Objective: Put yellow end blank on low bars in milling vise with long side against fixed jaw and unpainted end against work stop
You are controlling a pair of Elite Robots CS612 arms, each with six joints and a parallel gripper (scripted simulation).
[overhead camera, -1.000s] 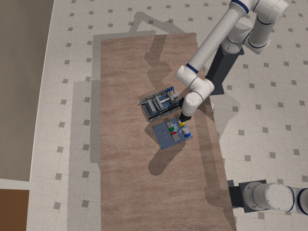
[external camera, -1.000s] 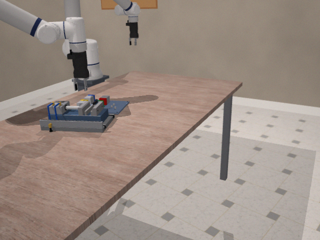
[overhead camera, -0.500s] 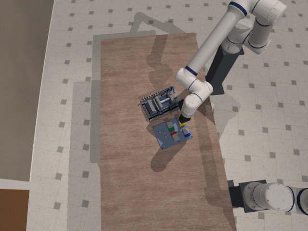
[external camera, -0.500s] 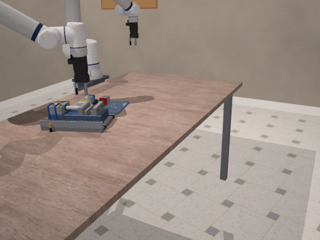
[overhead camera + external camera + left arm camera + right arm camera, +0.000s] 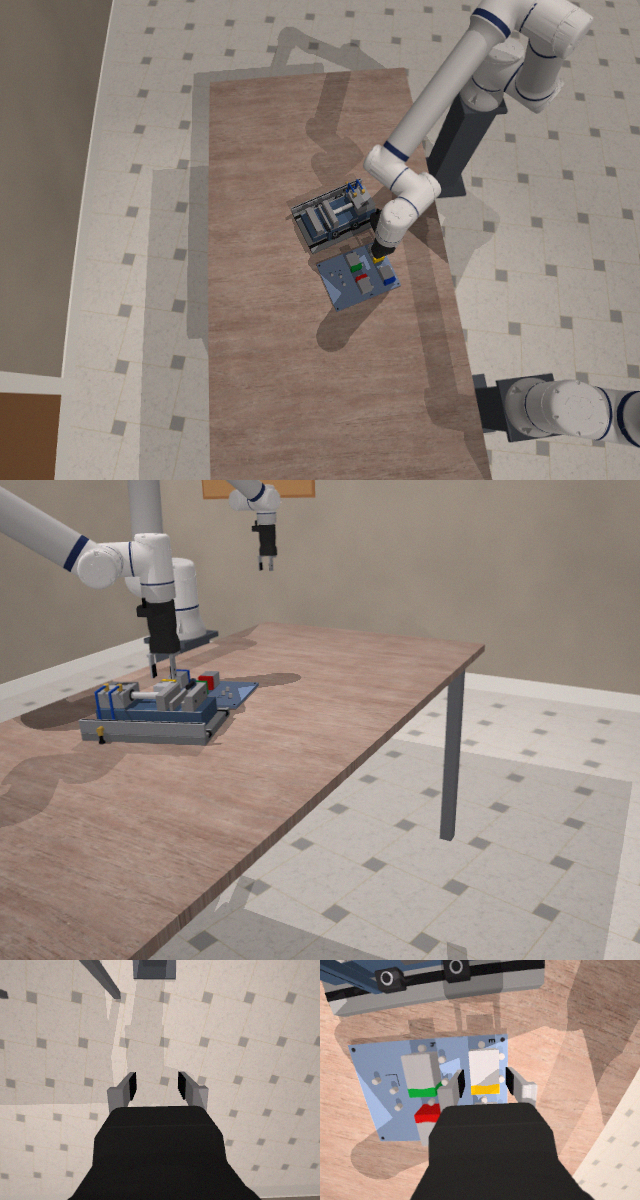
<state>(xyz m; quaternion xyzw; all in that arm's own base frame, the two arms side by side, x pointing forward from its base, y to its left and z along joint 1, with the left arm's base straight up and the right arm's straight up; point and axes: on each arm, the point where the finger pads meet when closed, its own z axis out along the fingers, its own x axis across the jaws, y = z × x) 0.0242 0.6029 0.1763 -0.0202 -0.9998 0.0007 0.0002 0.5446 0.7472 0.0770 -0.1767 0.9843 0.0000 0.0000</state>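
Observation:
My right hand is 5 cm above the yellow-ended blank. Round my right hand: blue plate 8 cm to the left, 7 cm below, 7 cm ahead; then green-ended blank 8 cm ahead, 5 cm below, 4 cm to the left; then blue-ended blank 8 cm to the left, 5 cm below, 4 cm behind.

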